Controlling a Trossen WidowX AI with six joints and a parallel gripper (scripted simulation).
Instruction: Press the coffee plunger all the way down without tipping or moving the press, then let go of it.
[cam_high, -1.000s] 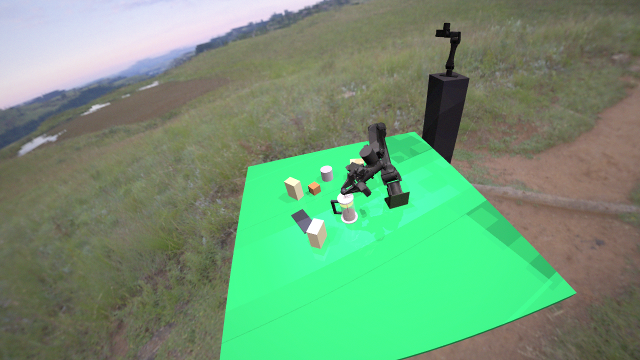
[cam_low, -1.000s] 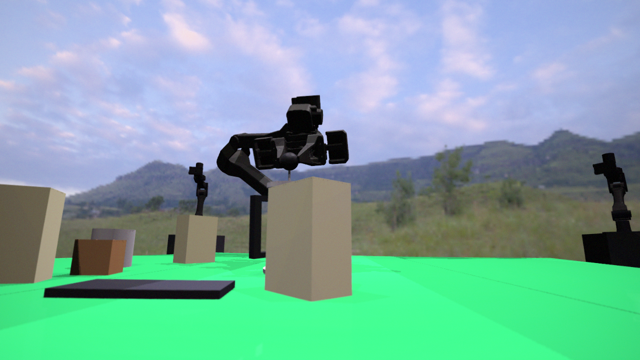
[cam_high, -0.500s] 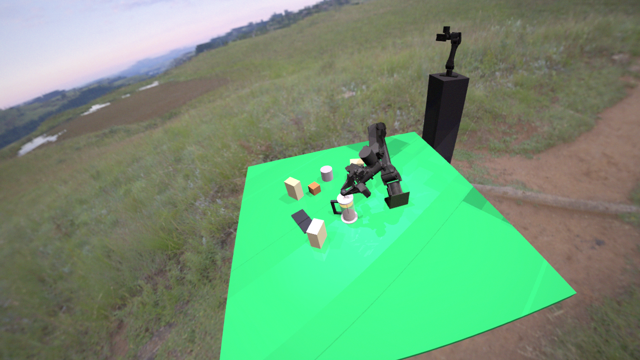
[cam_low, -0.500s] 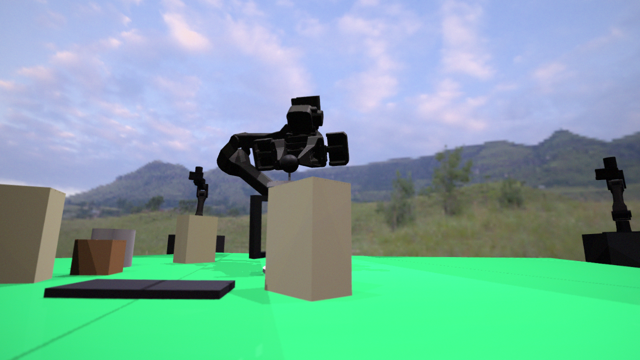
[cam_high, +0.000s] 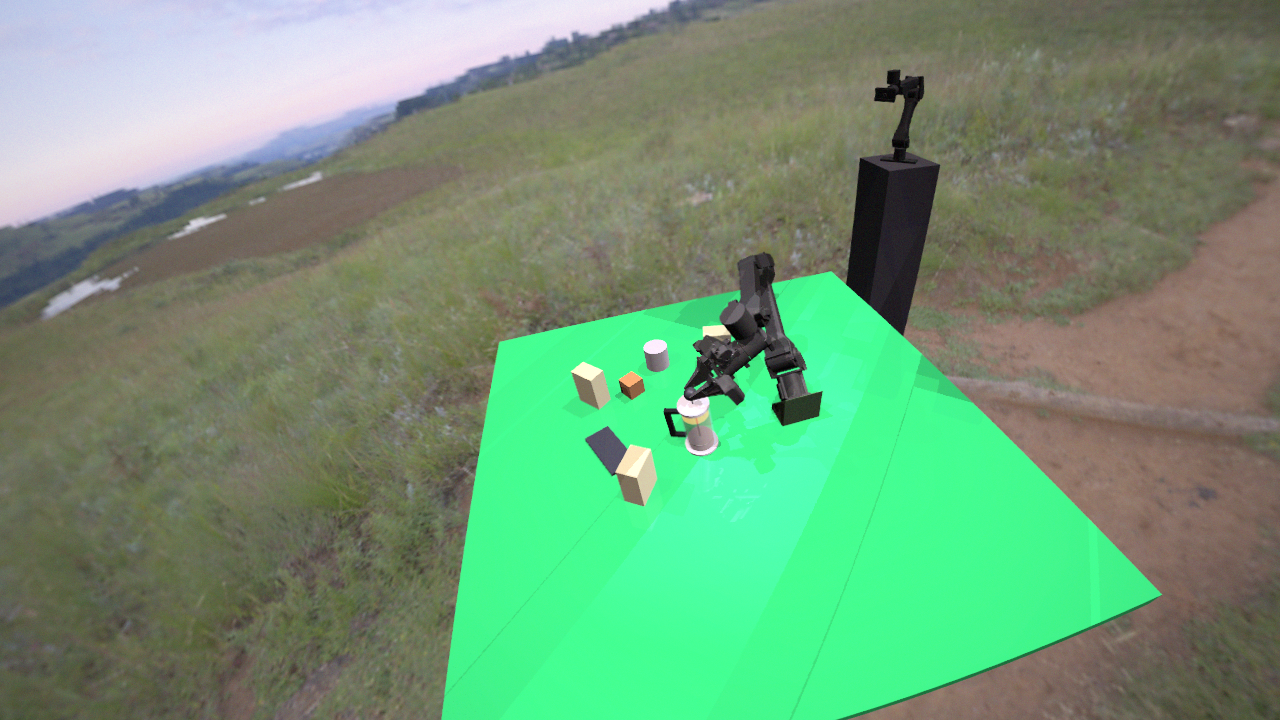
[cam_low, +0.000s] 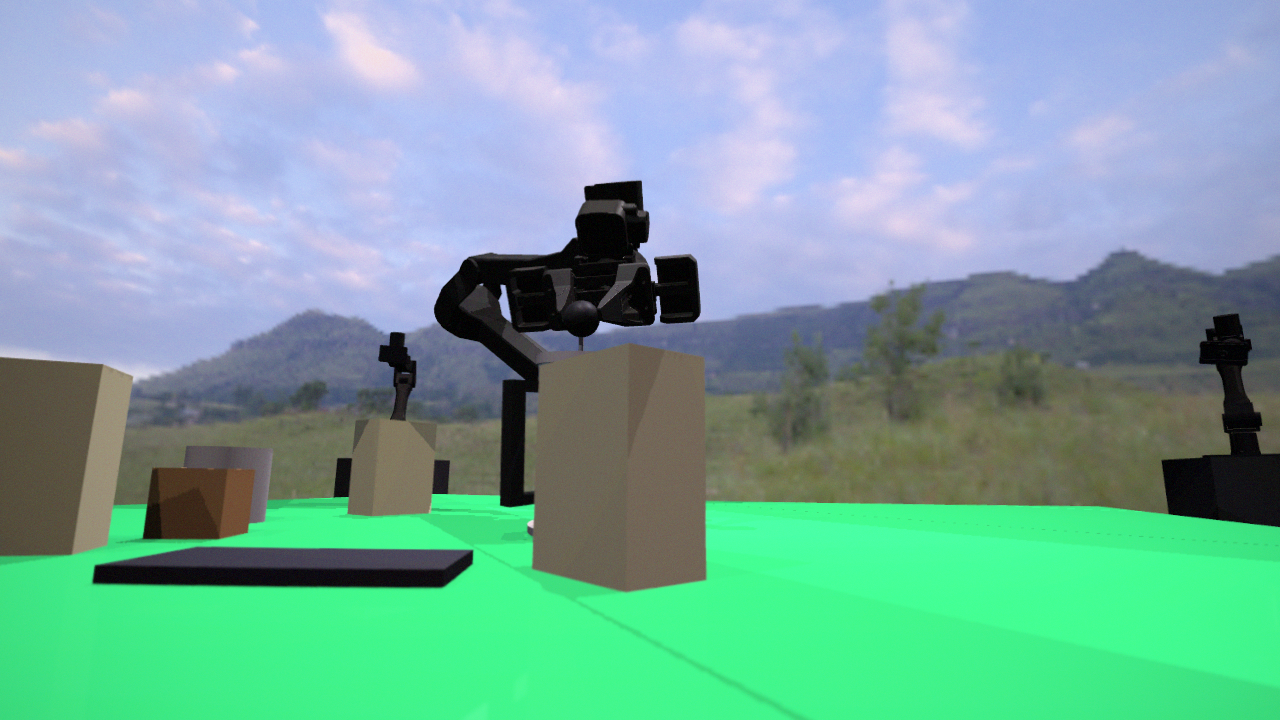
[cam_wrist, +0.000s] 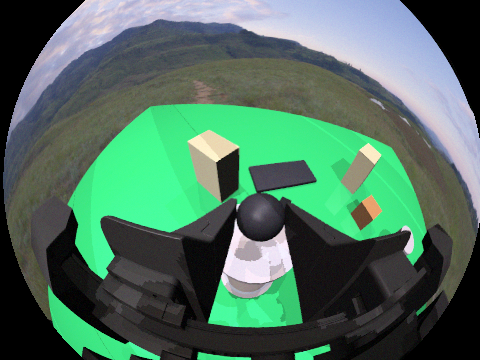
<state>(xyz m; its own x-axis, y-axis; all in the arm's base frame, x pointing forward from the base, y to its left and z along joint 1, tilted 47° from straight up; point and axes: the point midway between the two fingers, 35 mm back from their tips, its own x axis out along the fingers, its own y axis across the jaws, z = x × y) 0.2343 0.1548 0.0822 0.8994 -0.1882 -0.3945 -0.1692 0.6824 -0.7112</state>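
Now: the coffee press 9 cm below my gripper tip and 1 cm to the right of it. Round my gripper tip: flat black slab: 21 cm ahead, 18 cm below, 4 cm to the right.
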